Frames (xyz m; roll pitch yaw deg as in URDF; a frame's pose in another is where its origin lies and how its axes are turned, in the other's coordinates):
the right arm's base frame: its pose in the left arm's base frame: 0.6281 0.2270 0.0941 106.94 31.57 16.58
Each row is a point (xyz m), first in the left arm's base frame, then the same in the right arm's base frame.
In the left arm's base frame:
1: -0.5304 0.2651 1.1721
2: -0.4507 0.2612 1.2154
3: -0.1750 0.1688 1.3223
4: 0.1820 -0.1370 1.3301
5: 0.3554 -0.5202 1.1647
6: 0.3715 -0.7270 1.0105
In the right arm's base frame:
1: -1.5011 0.2210 -0.4511
2: -1.4597 0.3017 -0.4480
3: -1.3130 0.5567 -0.3508
4: -1.0999 0.8058 -0.0138
5: -0.9648 0.8209 0.4172
6: -0.9212 0.7325 0.6562

